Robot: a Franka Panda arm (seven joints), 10 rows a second.
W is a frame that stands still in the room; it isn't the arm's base.
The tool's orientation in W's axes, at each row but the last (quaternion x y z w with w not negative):
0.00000, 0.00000, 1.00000, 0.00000
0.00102, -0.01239, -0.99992, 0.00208
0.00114, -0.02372, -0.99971, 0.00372
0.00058, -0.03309, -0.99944, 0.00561
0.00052, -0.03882, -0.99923, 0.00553
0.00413, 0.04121, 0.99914, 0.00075
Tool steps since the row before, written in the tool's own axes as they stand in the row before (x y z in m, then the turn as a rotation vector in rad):
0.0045, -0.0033, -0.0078, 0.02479, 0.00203, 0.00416
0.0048, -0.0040, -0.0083, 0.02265, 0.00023, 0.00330
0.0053, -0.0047, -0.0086, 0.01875, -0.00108, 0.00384
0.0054, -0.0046, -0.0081, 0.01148, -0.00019, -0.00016
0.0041, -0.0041, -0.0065, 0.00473, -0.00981, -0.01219
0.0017, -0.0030, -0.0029, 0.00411, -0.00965, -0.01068
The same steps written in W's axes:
-0.0045, 0.0033, -0.0078, -0.02479, -0.00203, 0.00416
-0.0048, 0.0038, -0.0084, -0.02266, -0.00024, 0.00326
-0.0053, 0.0042, -0.0088, -0.01877, 0.00112, 0.00375
-0.0054, 0.0040, -0.0084, -0.01148, 0.00005, -0.00018
-0.0041, 0.0035, -0.0068, -0.00482, 0.00878, -0.01292
-0.0017, 0.0028, -0.0031, -0.00419, 0.00875, -0.01140

